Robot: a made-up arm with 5 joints. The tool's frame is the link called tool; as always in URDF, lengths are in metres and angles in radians. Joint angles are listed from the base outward. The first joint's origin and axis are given. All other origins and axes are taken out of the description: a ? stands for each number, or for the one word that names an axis. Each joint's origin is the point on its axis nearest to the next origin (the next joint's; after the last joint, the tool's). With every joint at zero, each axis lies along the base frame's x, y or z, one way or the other. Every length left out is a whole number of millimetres.
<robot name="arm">
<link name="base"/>
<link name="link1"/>
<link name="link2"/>
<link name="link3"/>
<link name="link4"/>
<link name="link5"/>
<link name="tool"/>
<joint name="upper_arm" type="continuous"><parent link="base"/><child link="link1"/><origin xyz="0 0 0.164" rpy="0 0 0"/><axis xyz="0 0 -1"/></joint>
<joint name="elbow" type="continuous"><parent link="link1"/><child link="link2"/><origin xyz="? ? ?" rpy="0 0 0"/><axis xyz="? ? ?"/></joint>
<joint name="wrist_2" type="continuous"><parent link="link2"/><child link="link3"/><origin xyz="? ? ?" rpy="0 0 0"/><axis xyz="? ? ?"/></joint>
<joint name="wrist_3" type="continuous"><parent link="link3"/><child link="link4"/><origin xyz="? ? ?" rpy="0 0 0"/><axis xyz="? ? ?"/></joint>
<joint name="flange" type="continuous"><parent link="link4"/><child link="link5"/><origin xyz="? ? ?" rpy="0 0 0"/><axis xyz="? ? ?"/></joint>
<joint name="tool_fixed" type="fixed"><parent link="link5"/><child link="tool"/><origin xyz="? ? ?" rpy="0 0 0"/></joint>
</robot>
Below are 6 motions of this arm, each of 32 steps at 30 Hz.
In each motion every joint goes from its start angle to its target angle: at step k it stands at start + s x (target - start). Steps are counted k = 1, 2, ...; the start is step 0. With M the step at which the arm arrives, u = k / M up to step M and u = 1 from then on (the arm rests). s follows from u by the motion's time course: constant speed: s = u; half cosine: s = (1 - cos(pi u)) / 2; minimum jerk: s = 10 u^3 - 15 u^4 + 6 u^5.
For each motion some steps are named. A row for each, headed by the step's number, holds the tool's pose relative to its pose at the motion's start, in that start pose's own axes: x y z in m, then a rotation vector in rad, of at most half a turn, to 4 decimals.
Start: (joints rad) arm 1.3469 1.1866 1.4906 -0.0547 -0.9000
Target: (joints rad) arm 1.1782 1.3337 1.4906 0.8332 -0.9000
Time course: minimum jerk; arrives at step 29
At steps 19, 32:
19: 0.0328 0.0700 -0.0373 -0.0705 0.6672 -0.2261
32: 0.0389 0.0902 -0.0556 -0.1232 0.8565 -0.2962

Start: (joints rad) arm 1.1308 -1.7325 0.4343 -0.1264 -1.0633
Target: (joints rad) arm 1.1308 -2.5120 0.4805 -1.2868 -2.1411
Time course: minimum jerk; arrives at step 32
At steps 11, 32:
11: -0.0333 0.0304 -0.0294 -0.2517 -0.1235 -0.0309
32: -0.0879 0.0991 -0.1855 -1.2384 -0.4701 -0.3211

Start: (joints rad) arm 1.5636 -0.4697 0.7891 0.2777 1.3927
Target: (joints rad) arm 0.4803 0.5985 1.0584 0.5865 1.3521
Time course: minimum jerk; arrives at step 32
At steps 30, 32:
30: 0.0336 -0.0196 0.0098 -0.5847 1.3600 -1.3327
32: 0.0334 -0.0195 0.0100 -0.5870 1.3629 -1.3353

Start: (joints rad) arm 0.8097 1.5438 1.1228 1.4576 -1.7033
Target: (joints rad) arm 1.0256 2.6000 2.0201 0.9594 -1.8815
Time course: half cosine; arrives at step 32
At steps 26, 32:
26: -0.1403 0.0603 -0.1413 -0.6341 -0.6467 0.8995
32: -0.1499 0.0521 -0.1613 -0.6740 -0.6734 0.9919

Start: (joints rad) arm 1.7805 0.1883 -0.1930 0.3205 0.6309
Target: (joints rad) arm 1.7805 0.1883 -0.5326 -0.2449 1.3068
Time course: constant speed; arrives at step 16
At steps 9, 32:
9: 0.0664 -0.0090 0.0401 0.1876 0.2110 0.2386
32: 0.1338 0.0057 0.0503 0.3144 0.4537 0.3275

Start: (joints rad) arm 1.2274 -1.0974 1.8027 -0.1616 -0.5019
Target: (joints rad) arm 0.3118 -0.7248 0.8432 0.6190 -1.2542
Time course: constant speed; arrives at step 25
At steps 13, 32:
13: 0.0506 0.0661 0.1142 -0.8824 0.7613 0.1434
32: 0.0562 0.0650 0.1508 -1.7520 1.0032 0.6985

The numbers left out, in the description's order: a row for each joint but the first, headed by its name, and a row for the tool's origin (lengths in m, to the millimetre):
elbow: xyz -0.065 0.399 0, axis 0 0 1
wrist_2: xyz 0.126 -0.002 0, axis 1 0 0
wrist_3: xyz 0 -0.134 -0.022, axis 0 0 -1
flange: xyz -0.035 -0.099 0, axis 1 0 0
tool: xyz 0 0.037 0.182

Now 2 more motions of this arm.
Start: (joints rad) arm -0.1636 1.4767 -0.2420 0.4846 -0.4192
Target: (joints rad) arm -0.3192 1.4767 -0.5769 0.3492 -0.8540
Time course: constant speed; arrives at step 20
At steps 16, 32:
16: -0.0573 0.1063 0.0308 -0.5701 -0.2553 0.1009
32: -0.0725 0.1278 0.0306 -0.7116 -0.3258 0.1106

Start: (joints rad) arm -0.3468 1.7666 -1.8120 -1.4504 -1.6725
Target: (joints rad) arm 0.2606 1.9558 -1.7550 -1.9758 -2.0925
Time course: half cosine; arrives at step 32
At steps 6, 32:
6: 0.0020 0.0285 0.0027 -0.0008 -0.0521 -0.0077
32: 0.0386 0.3205 0.1138 -0.0039 -0.5377 -0.2936

